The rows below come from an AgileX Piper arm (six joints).
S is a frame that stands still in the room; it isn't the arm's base.
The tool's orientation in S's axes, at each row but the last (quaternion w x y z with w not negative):
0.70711 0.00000 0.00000 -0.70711
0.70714 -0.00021 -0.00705 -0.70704
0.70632 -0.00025 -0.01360 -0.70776
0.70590 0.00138 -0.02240 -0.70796
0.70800 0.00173 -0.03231 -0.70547
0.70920 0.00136 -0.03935 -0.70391
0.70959 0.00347 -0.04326 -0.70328
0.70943 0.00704 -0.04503 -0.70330
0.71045 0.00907 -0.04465 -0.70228
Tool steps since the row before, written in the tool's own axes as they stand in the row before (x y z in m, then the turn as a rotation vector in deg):
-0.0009 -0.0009 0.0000 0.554 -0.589 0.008
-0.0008 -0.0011 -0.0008 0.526 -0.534 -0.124
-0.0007 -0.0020 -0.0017 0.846 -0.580 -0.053
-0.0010 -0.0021 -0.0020 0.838 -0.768 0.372
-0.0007 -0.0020 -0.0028 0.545 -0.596 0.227
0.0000 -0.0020 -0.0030 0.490 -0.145 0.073
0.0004 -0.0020 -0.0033 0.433 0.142 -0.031
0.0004 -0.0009 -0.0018 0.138 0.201 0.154
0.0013 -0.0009 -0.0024 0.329 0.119 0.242
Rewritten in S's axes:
-0.0009 0.0009 0.0000 -0.589 -0.554 0.008
-0.0011 0.0008 -0.0008 -0.533 -0.527 -0.124
-0.0020 0.0007 -0.0018 -0.581 -0.846 -0.047
-0.0020 0.0009 -0.0021 -0.783 -0.825 0.371
-0.0019 0.0006 -0.0029 -0.605 -0.537 0.221
-0.0018 -0.0002 -0.0031 -0.146 -0.487 0.091
-0.0018 -0.0006 -0.0034 0.147 -0.433 0.003
-0.0008 -0.0005 -0.0018 0.190 -0.127 0.176
-0.0007 -0.0014 -0.0024 0.103 -0.315 0.267

